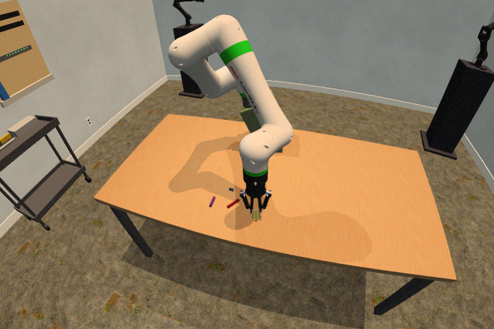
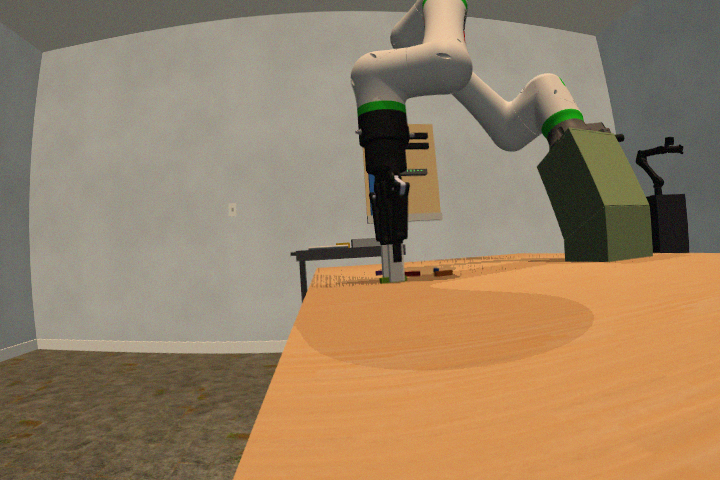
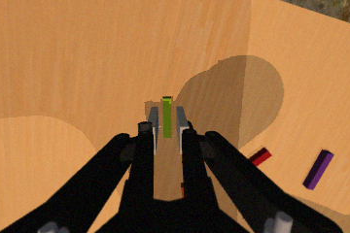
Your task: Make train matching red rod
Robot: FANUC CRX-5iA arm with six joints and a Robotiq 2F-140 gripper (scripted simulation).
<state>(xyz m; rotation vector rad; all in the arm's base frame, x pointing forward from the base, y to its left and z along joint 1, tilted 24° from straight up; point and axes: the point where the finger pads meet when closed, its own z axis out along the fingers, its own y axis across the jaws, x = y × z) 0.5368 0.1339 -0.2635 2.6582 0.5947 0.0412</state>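
The lime rod is 30 mm below my hand. Also, from my hand: red rod (20 mm behind, 130 mm to the right, 30 mm below); then purple rod (10 mm ahead, 230 mm to the right, 30 mm below); then orange rod (100 mm behind, 70 mm to the right, 30 mm below).
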